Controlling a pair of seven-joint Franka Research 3 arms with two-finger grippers.
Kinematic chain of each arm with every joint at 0, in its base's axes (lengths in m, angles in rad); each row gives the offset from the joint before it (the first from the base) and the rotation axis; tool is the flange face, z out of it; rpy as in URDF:
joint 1: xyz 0 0 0.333 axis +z
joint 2: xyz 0 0 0 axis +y
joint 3: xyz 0 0 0.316 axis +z
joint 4: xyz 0.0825 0 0 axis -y
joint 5: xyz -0.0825 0 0.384 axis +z
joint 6: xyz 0 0 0 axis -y
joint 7: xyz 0.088 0 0 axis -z
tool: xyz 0 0 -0.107 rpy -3.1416 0 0
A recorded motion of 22 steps. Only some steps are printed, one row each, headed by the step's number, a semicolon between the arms.
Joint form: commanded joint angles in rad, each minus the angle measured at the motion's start. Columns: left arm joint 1, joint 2, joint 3, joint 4, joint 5, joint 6, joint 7; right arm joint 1, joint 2, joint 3, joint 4, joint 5, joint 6, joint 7.
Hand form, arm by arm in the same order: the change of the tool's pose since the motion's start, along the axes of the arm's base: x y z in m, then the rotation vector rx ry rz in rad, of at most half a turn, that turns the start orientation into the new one. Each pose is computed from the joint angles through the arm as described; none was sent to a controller.
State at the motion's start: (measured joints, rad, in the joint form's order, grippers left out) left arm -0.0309 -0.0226 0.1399 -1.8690 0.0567 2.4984 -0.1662; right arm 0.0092 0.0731 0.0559 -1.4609 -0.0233 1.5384 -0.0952
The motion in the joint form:
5: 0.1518 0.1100 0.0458 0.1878 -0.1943 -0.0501 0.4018; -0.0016 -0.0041 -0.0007 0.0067 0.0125 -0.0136 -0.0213
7: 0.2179 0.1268 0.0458 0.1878 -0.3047 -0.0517 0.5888; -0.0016 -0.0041 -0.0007 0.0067 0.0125 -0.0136 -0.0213
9: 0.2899 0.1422 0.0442 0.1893 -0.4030 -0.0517 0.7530; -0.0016 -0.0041 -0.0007 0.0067 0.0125 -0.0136 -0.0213
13: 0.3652 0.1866 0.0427 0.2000 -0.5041 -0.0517 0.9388; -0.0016 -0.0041 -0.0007 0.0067 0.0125 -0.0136 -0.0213
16: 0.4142 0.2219 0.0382 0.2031 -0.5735 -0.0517 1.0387; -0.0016 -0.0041 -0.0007 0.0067 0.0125 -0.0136 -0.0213
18: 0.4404 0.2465 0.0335 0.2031 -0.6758 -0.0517 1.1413; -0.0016 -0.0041 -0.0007 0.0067 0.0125 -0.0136 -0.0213
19: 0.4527 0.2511 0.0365 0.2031 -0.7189 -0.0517 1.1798; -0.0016 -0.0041 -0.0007 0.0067 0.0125 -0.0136 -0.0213
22: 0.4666 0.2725 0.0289 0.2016 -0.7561 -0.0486 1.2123; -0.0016 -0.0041 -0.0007 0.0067 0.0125 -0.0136 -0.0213
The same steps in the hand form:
5: 0.0110 0.1216 0.0252 0.0854 -0.0208 -0.0750; -0.0026 0.0000 0.0043 0.0119 0.0039 0.0193
7: 0.0019 0.1622 0.0144 0.0969 -0.0213 -0.1314; -0.0026 0.0000 0.0043 0.0119 0.0039 0.0193
9: -0.0115 0.2049 0.0054 0.1105 -0.0327 -0.1654; -0.0026 0.0000 0.0043 0.0119 0.0039 0.0193
13: -0.0219 0.2513 -0.0175 0.1337 -0.0319 -0.2099; -0.0026 0.0000 0.0043 0.0119 0.0039 0.0193
16: -0.0288 0.2799 -0.0390 0.1288 -0.0313 -0.2229; -0.0026 0.0000 0.0043 0.0119 0.0039 0.0193
18: -0.0316 0.2944 -0.0553 0.1065 -0.0626 -0.2461; -0.0026 0.0000 0.0043 0.0119 0.0039 0.0193
19: -0.0362 0.3032 -0.0583 0.0994 -0.0815 -0.2448; -0.0026 0.0000 0.0043 0.0119 0.0039 0.0193
22: -0.0352 0.3091 -0.0732 0.0833 -0.0852 -0.2475; -0.0026 0.0000 0.0043 0.0119 0.0039 0.0193

